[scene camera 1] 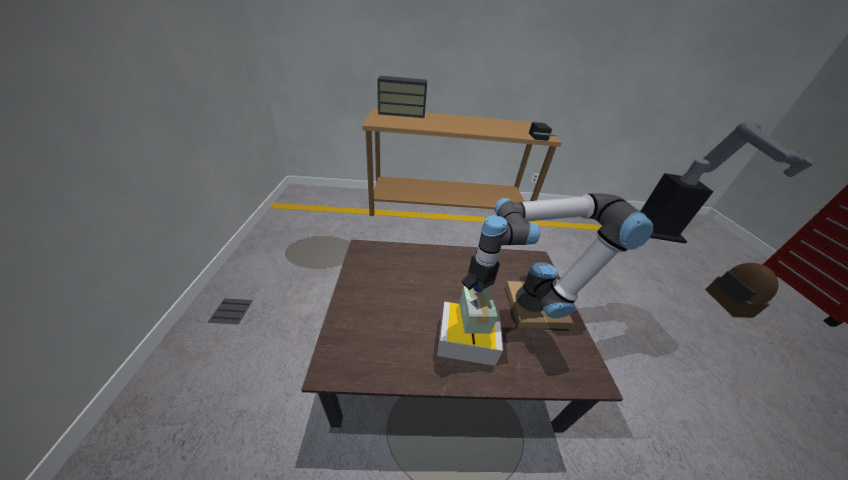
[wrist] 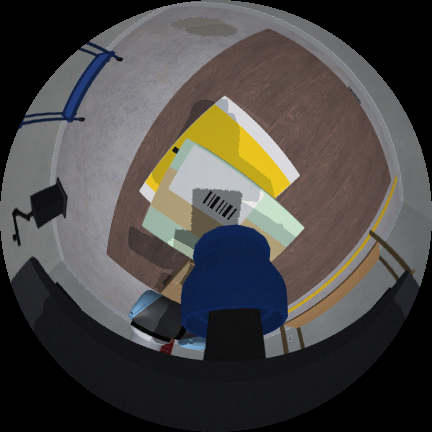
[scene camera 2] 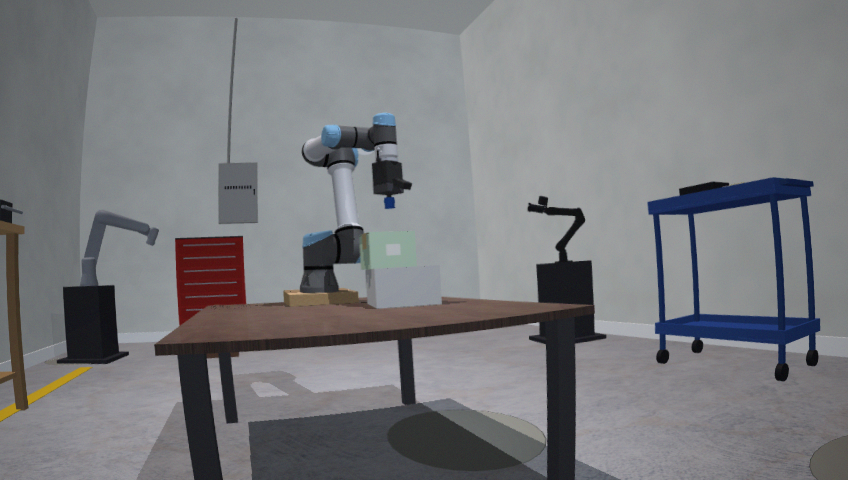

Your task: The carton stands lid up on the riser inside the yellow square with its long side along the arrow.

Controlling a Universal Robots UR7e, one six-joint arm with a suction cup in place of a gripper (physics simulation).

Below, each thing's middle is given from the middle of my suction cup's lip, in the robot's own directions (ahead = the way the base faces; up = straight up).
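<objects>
Counting from my suction cup, I find the pale green carton (scene camera 2: 391, 249) 20 mm behind it, 10 mm to the right of it and 150 mm below it. There is also the riser (scene camera 2: 395, 287), which sits 10 mm behind my suction cup and 20 mm to the left of it, and 270 mm below it.
</objects>
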